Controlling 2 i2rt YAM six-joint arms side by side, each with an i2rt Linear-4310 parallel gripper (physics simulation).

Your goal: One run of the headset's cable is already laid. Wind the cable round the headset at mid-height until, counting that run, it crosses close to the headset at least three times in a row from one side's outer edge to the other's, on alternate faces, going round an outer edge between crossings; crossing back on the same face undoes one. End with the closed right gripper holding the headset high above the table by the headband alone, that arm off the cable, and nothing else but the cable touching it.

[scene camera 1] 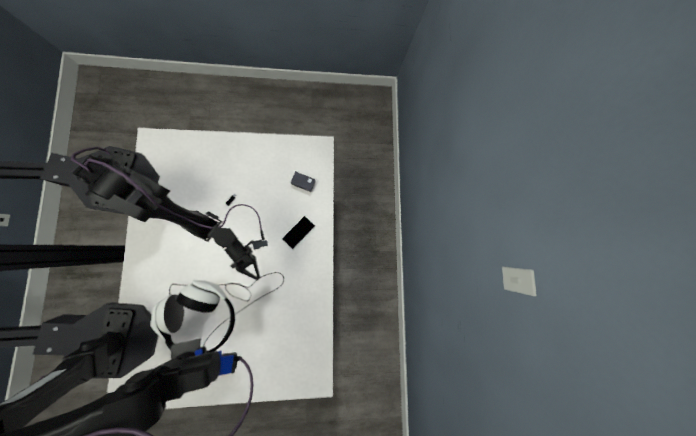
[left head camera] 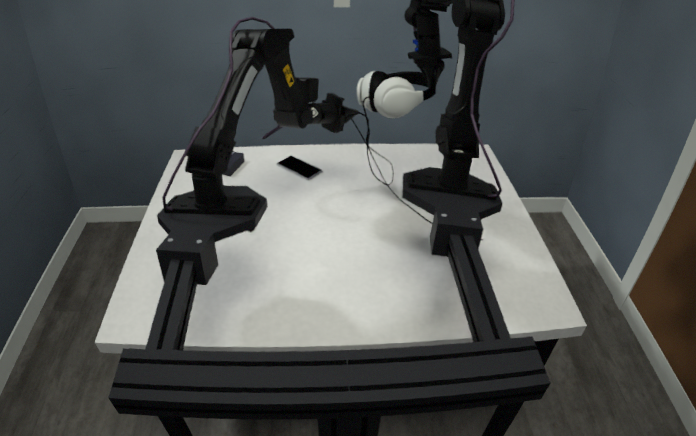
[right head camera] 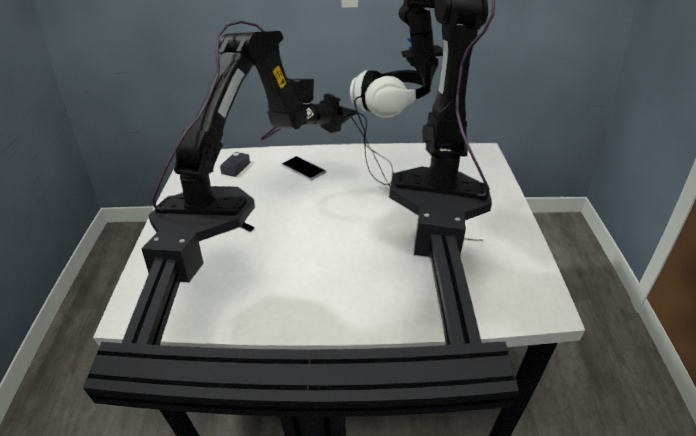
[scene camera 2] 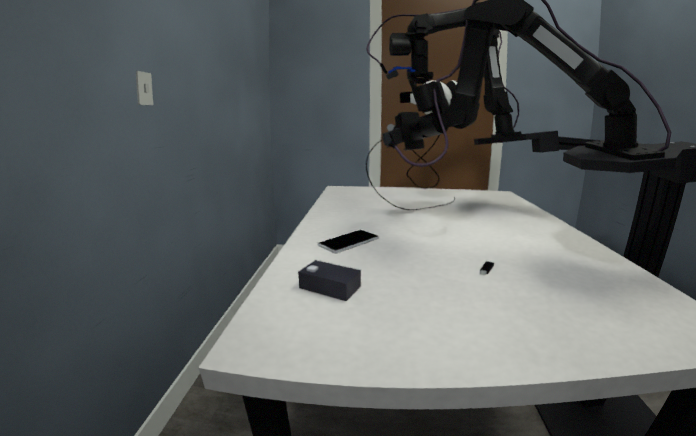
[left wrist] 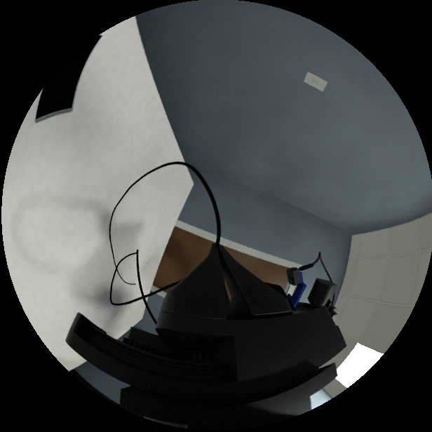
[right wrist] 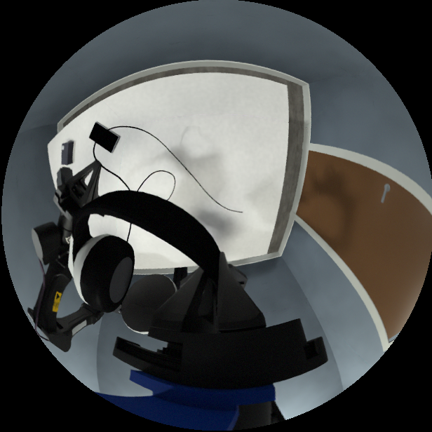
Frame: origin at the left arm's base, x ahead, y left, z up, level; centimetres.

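Seen in the pictures: left gripper, between the fingertips: (scene camera 1: 258,279) (left head camera: 357,111); right gripper, between the fingertips: (scene camera 1: 204,353); left arm's base, origin of its link: (left head camera: 211,206) (right head camera: 200,206) (scene camera 2: 620,151); right arm's base, origin of its link: (scene camera 1: 113,341) (left head camera: 452,187) (right head camera: 441,187) (scene camera 2: 505,135).
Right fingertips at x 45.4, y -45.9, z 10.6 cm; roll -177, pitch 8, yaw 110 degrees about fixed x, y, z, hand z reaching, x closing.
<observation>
Offsets run from my right fingertips to a thing's top centre. "spot": to the spot under its first point.
The white headset (left head camera: 395,97) (right head camera: 386,96) (scene camera 1: 199,293) hangs high above the table, tilted, with its ear cups at the picture left of my right gripper (right wrist: 221,257) in the head views. My right gripper is shut on its black headband (right wrist: 150,212). My left gripper (left head camera: 355,112) (right head camera: 353,111) (scene camera 1: 257,277) (left wrist: 215,248) is shut on the thin black cable @(spot: dy +19.9, dx +14.4, dz -22.5 cm) (scene camera 1: 283,279) (scene camera 2: 366,164) (left wrist: 218,220), beside and slightly below the cups in the left head view. Cable runs by the left cup; loops and a long tail hang below. Crossings on the hidden faces cannot be told.
A black phone @(dy +40.0, dx +14.9, dz -37.4 cm) (left head camera: 299,167) (right head camera: 304,167) (scene camera 1: 298,232) (scene camera 2: 348,240) and a dark box @(dy +63.9, dx +12.5, dz -34.1 cm) (right head camera: 235,163) (scene camera 1: 303,181) (scene camera 2: 329,279) lie toward the table's far left in the head views. A small black stick @(dy +49.6, dx -18.3, dz -37.3 cm) (right head camera: 248,226) (scene camera 1: 231,199) (scene camera 2: 486,267) lies near my left arm's base.
</observation>
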